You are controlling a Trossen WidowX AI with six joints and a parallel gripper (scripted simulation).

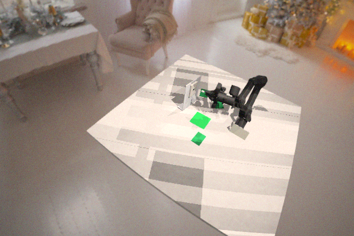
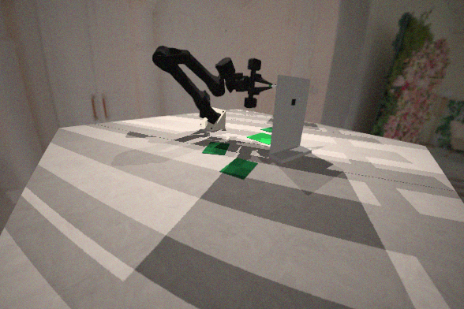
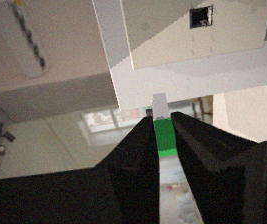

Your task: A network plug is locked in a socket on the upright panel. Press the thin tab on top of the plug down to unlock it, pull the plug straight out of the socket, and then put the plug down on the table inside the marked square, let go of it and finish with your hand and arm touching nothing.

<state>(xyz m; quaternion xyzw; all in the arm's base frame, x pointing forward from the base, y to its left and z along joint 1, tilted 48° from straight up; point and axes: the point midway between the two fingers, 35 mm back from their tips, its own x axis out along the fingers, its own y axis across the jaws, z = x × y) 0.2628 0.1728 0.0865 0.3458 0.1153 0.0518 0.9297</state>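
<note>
The upright panel lies 11 cm ahead of my gripper tip, 2 cm to the right of it and 11 cm below it. The rest, counted from my gripper tip: network plug (1 cm ahead).
</note>
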